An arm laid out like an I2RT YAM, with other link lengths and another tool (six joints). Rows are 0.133 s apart.
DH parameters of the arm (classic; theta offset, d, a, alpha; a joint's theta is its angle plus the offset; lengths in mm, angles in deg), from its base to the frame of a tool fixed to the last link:
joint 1: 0 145.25 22 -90
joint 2: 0 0 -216.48 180
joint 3: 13.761 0 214.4 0
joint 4: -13.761 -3.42 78.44 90
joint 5: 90 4.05 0 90
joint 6: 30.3 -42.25 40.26 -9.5
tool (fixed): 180 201.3 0 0
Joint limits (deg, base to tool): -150..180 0..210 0..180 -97..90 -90..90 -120..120
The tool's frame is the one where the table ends.
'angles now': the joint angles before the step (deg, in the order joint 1, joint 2, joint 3, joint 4, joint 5, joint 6). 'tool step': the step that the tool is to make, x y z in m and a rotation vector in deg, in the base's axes. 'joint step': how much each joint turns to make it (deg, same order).
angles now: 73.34, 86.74, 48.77, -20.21, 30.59, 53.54
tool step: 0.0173, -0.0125, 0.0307, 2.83, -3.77, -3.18
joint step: -2.62, -7.49, -0.33, -2.65, 2.56, -1.24
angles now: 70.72, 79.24, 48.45, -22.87, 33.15, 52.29
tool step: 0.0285, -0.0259, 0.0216, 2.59, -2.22, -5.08
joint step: -7.45, -7.16, -1.62, -0.68, -0.68, -2.96
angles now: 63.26, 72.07, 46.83, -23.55, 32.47, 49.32
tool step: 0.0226, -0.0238, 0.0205, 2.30, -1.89, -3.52
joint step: -7.26, -5.94, -0.45, -0.70, -2.24, -3.55
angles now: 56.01, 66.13, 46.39, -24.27, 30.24, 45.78
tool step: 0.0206, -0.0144, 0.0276, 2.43, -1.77, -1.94
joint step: -6.51, -2.96, 3.41, -1.74, -3.45, -3.41
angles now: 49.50, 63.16, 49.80, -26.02, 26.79, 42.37
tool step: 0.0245, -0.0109, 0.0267, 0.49, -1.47, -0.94
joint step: -6.35, 1.31, 6.26, -1.77, -3.84, -4.29
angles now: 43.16, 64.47, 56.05, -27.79, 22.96, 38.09
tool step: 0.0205, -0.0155, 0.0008, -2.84, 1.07, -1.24
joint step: -5.43, 3.82, 3.64, -1.01, -2.47, -3.96
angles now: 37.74, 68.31, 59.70, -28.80, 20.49, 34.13
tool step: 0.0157, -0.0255, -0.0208, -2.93, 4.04, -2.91
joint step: -6.55, 4.22, 0.29, -0.22, -2.73, -2.56
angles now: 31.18, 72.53, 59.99, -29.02, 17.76, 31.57
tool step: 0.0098, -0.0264, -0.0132, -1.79, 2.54, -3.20
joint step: -5.65, 2.16, -0.30, -0.03, -1.55, -2.02
